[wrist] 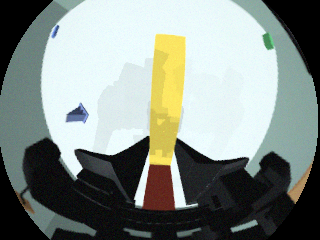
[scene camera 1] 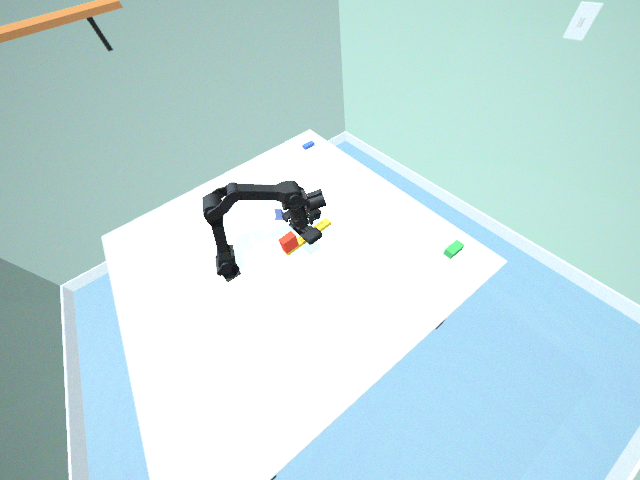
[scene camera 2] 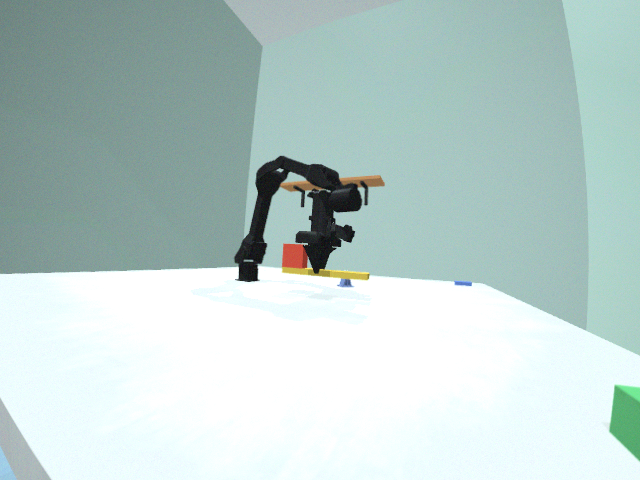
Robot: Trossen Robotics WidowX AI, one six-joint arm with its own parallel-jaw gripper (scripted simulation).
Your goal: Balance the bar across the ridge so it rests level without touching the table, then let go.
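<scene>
What I can see is my gripper [scene camera 2: 318, 273], and it is visible to me in the wrist view [wrist: 162, 139] and in scene camera 1 [scene camera 1: 304, 238] too.
</scene>
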